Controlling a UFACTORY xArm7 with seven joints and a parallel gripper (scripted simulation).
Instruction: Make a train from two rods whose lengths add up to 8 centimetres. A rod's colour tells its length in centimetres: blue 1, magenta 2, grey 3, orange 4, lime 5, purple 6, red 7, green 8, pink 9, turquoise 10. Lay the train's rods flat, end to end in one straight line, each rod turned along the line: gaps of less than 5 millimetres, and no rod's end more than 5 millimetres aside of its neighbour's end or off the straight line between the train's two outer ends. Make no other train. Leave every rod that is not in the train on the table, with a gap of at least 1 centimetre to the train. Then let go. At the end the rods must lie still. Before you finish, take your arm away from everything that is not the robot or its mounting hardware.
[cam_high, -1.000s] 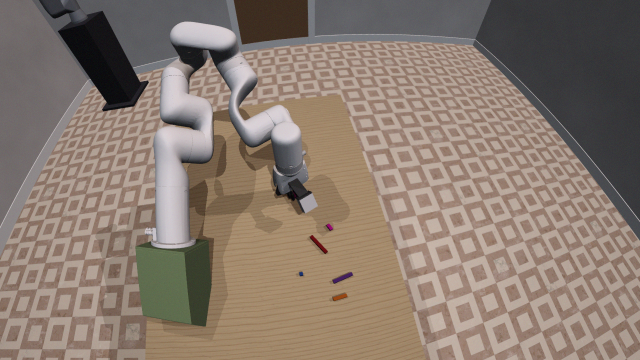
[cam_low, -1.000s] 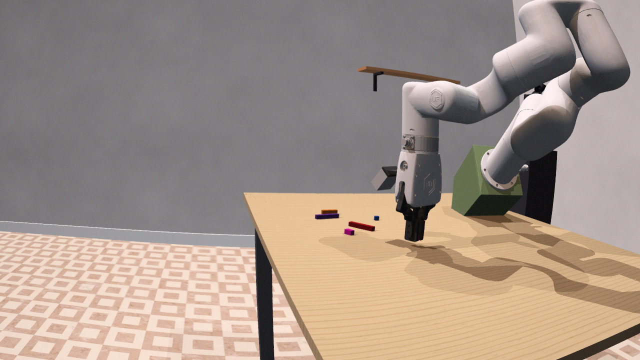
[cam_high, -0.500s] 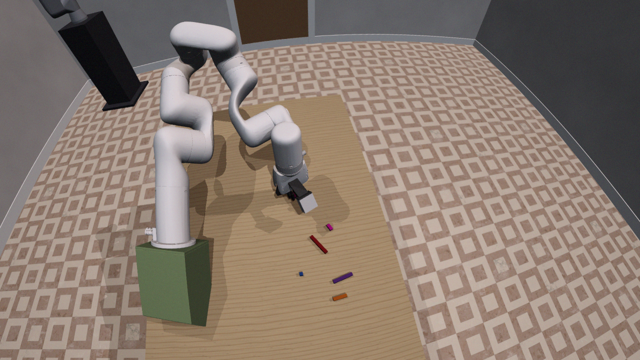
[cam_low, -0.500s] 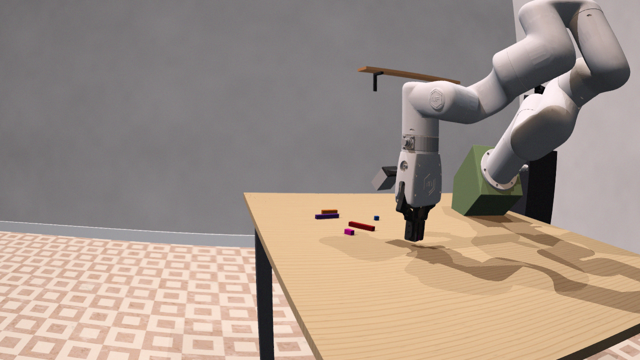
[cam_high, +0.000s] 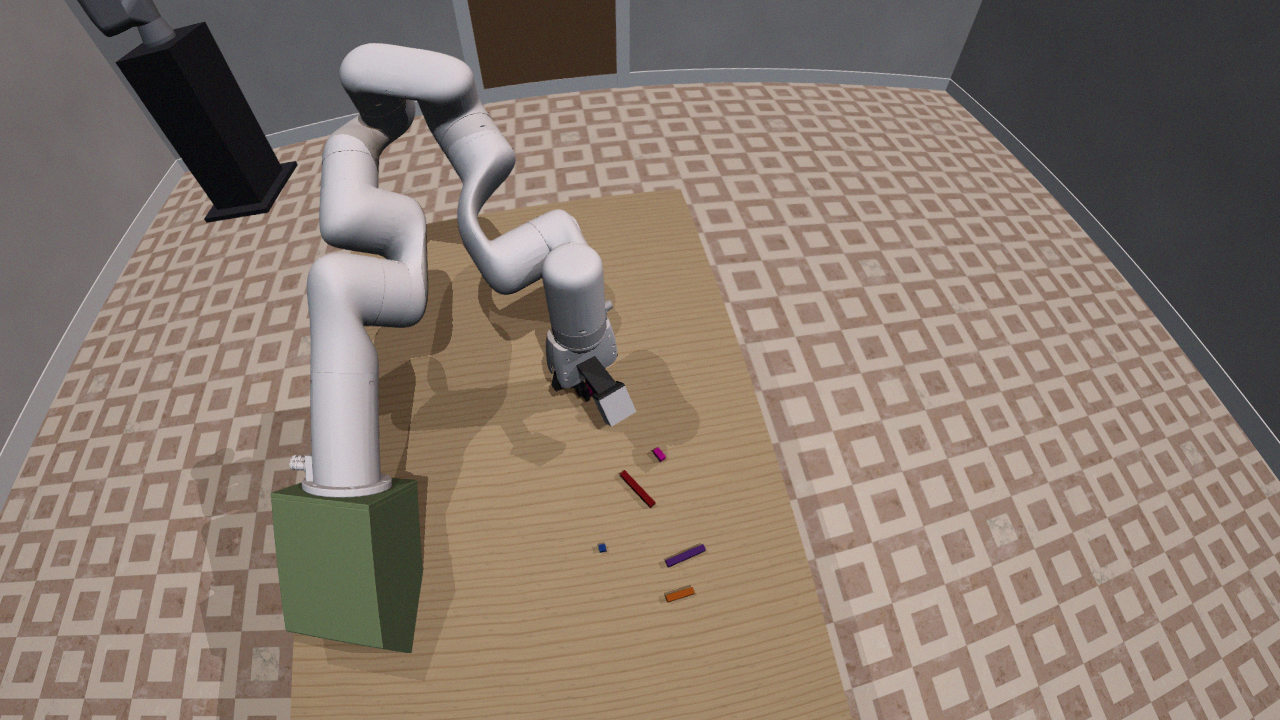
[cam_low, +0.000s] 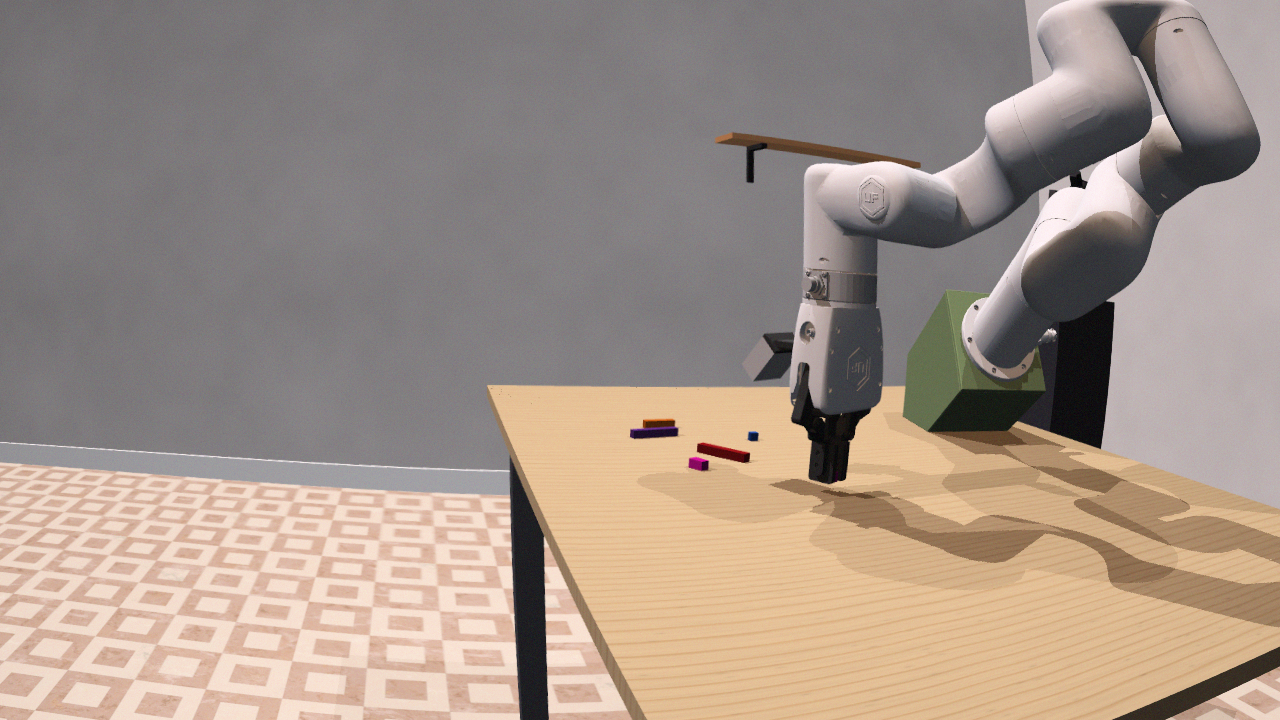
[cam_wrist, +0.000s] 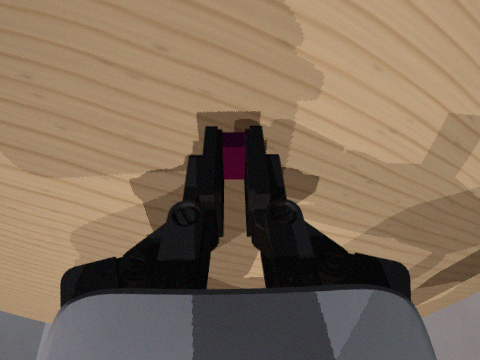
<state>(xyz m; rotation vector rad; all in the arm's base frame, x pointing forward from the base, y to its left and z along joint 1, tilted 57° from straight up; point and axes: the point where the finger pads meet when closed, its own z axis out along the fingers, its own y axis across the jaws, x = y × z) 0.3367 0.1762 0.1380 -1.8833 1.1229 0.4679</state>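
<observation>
My gripper is now 2 cm above the magenta rod. From my hand the other things lie so: small blue rod (2 cm ahead, 26 cm to the right, 3 cm below); then purple rod (13 cm ahead, 28 cm to the right, 3 cm below); then red rod (7 cm ahead, 17 cm to the right, 3 cm below).
</observation>
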